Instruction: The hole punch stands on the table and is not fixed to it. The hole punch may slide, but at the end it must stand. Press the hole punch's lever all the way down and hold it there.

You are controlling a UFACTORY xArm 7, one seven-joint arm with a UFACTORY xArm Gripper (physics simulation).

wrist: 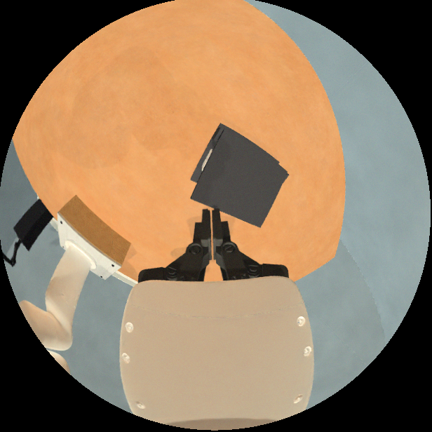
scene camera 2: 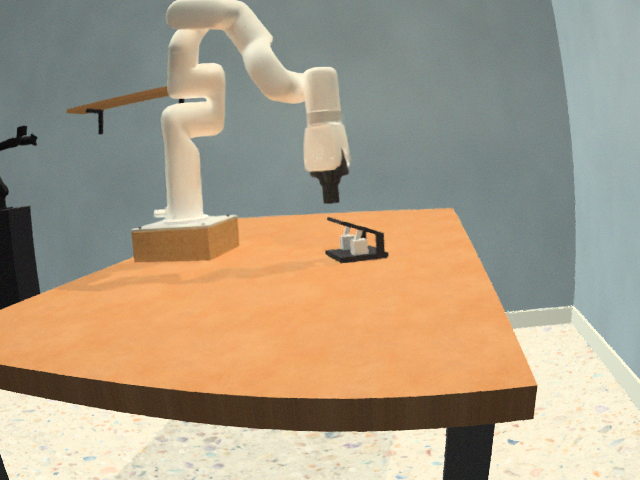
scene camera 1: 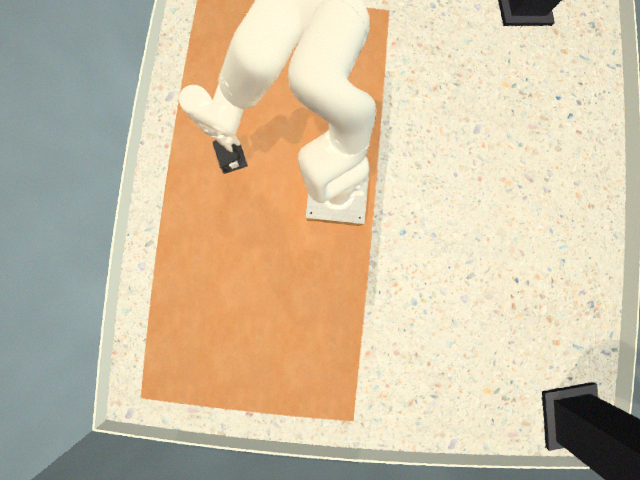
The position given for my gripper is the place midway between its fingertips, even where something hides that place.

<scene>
I see my gripper (scene camera 2: 331,203) and a hole punch (scene camera 2: 350,250).
The hole punch also shows in the wrist view (wrist: 206,153). My gripper shows as well in the wrist view (wrist: 211,219).
</scene>
